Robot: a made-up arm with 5 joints.
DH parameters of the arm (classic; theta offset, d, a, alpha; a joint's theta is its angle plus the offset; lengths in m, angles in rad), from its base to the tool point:
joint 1: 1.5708 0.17 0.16 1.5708
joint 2: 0 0.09 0.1 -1.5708
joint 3: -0.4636 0 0.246 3.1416
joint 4: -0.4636 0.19 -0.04 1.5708
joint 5: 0 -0.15 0.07 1.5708
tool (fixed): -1.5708 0.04 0 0
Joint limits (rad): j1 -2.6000..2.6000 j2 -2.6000..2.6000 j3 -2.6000..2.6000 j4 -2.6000..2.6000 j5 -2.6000..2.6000
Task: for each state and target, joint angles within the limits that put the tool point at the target. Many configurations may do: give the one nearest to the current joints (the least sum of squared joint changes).
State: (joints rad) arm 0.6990 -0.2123 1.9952 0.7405 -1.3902
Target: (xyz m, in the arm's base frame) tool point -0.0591 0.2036 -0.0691
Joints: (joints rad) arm 0.3143 -0.8348 1.8464 0.9438 -1.6200
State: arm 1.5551 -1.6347 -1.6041 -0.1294 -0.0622
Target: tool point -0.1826 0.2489 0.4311
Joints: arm 1.8046 -2.0101 -1.8549 -0.1893 -0.0394
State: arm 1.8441 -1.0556 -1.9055 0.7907 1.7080
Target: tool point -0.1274 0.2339 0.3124
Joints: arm 2.4508 -1.5518 -1.5743 0.4639 1.4861
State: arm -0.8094 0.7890 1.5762 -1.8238 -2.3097
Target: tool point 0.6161 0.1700 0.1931
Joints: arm -1.6521 0.4443 1.2903 -1.6855 -2.3509
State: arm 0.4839 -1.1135 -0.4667 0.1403 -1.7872
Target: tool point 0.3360 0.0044 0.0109
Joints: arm -0.1624 -1.3122 -0.2308 0.2644 -1.9318
